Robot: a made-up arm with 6 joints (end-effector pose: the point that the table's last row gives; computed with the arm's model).
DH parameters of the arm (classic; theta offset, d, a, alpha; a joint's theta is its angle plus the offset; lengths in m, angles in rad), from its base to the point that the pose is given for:
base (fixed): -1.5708 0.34 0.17 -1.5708
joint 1: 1.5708 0 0.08 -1.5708
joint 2: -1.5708 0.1 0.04 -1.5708
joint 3: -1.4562 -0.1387 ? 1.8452
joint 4: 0 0.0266 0.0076 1.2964
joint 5: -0.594 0 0.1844 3.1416
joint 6: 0.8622 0.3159 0 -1.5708
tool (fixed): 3.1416 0.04 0 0
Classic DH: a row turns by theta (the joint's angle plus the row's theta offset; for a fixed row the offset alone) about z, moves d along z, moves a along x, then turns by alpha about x.
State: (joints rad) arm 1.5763 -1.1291 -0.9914 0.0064 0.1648 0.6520
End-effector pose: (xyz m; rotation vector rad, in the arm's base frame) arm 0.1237 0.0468 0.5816 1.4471 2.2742 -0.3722
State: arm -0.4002 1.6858 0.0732 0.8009 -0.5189 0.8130
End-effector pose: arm -0.1570 -0.2632 0.1713 0.4191 0.3532 2.1809
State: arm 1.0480 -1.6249 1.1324 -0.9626 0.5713 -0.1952
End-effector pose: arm -0.1058 -0.3909 0.6328 2.4271 1.0743 0.7458
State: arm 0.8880 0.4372 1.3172 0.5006 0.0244 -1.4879
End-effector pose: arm 0.0089 0.0841 0.1432 -1.4683 2.6365 -0.8525
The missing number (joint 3, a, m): 0.0397
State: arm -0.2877 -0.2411 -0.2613 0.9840 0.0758 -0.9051
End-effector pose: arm 0.1911 -0.2171 0.1327 -1.4521 0.0422 -2.2390
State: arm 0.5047 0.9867 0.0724 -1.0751 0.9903 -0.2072
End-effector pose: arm 0.1850 0.3129 0.4645 -0.4140 2.9738 -0.0797
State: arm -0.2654 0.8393 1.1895 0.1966 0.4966 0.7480
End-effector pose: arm -0.0368 -0.1083 -0.0164 -0.5015 -0.3414 1.7015
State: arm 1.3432 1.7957 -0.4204 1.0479 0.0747 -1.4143
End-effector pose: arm -0.2150 0.0366 0.3203 -1.2614 0.1272 0.8162
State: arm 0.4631 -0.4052 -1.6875 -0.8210 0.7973 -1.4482
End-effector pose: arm -0.3718 0.0195 0.2601 -0.8756 -0.3112 0.6108
